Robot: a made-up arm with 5 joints. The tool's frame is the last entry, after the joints. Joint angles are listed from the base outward.
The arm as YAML. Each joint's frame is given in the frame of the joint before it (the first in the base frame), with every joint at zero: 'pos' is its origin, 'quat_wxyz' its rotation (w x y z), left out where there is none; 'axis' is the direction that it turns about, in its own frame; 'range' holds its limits. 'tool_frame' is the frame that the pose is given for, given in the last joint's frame.
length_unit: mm
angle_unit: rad
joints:
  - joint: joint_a
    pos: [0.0, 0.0, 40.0]
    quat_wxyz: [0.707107, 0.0, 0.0, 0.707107]
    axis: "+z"
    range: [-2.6, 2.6]
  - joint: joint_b
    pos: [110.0, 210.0, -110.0]
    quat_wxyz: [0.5, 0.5, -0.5, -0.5]
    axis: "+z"
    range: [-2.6, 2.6]
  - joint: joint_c
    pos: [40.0, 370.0, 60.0]
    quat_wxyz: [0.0, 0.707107, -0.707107, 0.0]
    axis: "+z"
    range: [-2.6, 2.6]
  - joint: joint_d
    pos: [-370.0, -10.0, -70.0]
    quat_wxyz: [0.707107, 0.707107, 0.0, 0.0]
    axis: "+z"
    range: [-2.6, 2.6]
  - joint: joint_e
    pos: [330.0, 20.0, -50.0]
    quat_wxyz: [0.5, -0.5, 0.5, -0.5]
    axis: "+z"
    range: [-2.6, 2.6]
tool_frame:
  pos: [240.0, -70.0, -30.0]
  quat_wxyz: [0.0, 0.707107, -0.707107, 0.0]
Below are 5 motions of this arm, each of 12 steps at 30 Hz.
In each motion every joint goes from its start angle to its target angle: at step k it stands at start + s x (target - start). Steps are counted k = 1, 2, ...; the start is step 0. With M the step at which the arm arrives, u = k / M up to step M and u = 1 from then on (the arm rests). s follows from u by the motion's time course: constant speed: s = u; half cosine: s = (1 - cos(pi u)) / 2; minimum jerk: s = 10 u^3 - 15 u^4 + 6 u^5.
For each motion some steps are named. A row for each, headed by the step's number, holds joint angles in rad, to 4 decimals.
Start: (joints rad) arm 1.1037 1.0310 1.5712 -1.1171 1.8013
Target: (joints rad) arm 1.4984 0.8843 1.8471 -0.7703 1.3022
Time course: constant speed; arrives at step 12
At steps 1, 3, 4, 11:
1: 1.1366 1.0188 1.5942 -1.0882 1.7597
3: 1.2024 0.9943 1.6402 -1.0304 1.6765
4: 1.2353 0.9821 1.6632 -1.0015 1.6349
11: 1.4655 0.8965 1.8241 -0.7992 1.3438

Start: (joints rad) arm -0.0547 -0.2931 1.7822 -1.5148 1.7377
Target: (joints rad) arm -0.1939 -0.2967 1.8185 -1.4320 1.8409
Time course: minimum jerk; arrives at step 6
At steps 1, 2, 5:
1: -0.0596 -0.2932 1.7835 -1.5119 1.7414
2: -0.0839 -0.2939 1.7898 -1.4974 1.7594
5: -0.1890 -0.2966 1.8172 -1.4349 1.8372

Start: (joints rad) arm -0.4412 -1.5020 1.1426 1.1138 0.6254
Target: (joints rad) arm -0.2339 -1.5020 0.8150 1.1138 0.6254
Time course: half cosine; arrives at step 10
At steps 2, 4, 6, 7, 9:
2: -0.4214 -1.5020 1.1113 1.1138 0.6254
4: -0.3696 -1.5020 1.0294 1.1138 0.6254
6: -0.3055 -1.5020 0.9282 1.1138 0.6254
7: -0.2766 -1.5020 0.8825 1.1138 0.6254
9: -0.2390 -1.5020 0.8230 1.1138 0.6254

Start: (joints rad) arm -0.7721 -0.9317 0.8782 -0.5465 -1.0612
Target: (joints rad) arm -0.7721 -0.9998 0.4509 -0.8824 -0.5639
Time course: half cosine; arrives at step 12
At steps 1, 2, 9, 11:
1: -0.7721 -0.9329 0.8709 -0.5522 -1.0527
2: -0.7721 -0.9363 0.8496 -0.5690 -1.0279
9: -0.7721 -0.9898 0.5135 -0.8332 -0.6367
11: -0.7721 -0.9986 0.4582 -0.8767 -0.5724

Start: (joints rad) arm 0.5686 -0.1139 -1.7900 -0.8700 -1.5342
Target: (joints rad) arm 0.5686 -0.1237 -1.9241 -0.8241 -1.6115
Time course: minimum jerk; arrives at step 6
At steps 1, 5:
1: 0.5686 -0.1142 -1.7948 -0.8684 -1.5369
5: 0.5686 -0.1234 -1.9193 -0.8257 -1.6088

